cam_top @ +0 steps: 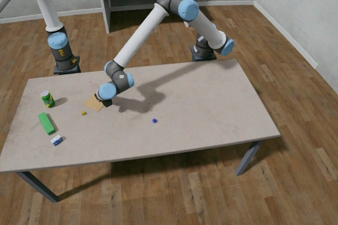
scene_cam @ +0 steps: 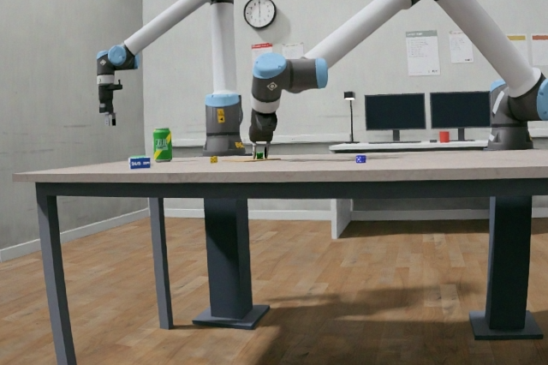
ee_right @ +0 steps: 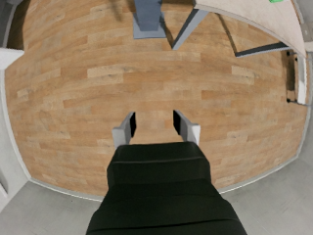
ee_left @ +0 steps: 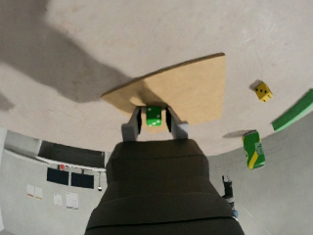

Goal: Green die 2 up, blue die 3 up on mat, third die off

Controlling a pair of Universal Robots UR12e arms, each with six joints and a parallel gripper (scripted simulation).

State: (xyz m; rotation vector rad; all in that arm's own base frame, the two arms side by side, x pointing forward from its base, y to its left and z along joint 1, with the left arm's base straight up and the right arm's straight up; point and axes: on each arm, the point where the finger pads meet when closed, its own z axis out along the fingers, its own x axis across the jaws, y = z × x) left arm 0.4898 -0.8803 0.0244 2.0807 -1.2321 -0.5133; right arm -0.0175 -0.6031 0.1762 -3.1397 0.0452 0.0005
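Note:
My left gripper is now 10 mm to the left of the green die, 10 mm past it and 10 mm above it. The rest, counted from my left hand: yellow die: 120 mm to the right, 110 mm ahead, 10 mm below; white box: 310 mm ahead, 270 mm to the right, 10 mm below; tan mat: 30 mm to the right, 20 mm below.

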